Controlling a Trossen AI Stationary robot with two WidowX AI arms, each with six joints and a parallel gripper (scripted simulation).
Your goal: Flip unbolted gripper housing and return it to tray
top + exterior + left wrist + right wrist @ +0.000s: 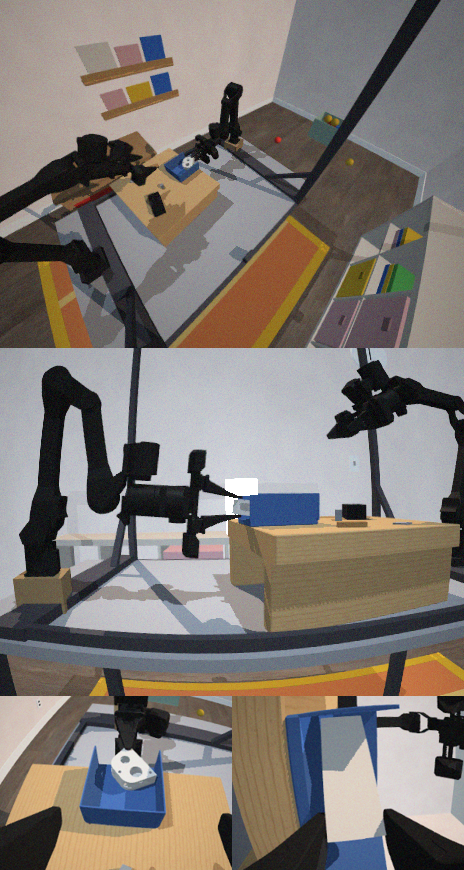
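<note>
Now: the blue tray 1 cm ahead of my right hand, 13 cm to the left of it and 2 cm below it. From my right hand the other things lie so: wooden block (1 cm ahead, 22 cm to the left, 9 cm below).
</note>
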